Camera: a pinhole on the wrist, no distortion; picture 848 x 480 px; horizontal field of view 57.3 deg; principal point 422.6 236.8 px. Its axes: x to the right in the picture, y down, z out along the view. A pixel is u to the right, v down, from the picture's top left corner.
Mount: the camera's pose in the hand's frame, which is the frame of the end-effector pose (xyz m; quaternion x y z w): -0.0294 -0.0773 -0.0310 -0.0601 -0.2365 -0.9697 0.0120
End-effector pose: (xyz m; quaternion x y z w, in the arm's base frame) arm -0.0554 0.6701 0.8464 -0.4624 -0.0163 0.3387 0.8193
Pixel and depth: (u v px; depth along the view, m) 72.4 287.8 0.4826
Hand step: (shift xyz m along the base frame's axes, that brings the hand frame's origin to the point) -0.0059 0.4627 0.0604
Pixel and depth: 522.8 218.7 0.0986
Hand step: -0.0271 0.0141 0.0641
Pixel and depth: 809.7 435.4 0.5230
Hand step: -0.3745 0.2787 0.3277
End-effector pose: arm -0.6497 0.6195 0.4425 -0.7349 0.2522 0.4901 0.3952
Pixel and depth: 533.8 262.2 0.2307
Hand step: -0.1248 0.1357 -0.0114
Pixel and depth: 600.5 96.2 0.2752
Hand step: -0.1986 0.1089 -0.0131
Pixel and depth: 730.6 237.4 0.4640
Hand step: -0.3754 0.2522 0.0191
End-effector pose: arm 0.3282 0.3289 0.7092 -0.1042 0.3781 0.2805 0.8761
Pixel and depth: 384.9 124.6 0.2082
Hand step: 0.0584 0.0922 0.0949
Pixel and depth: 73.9 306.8 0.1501
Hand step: 0.1022 0.0449 0.0285
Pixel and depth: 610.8 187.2 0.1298
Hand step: 0.0301 0.0054 0.0911
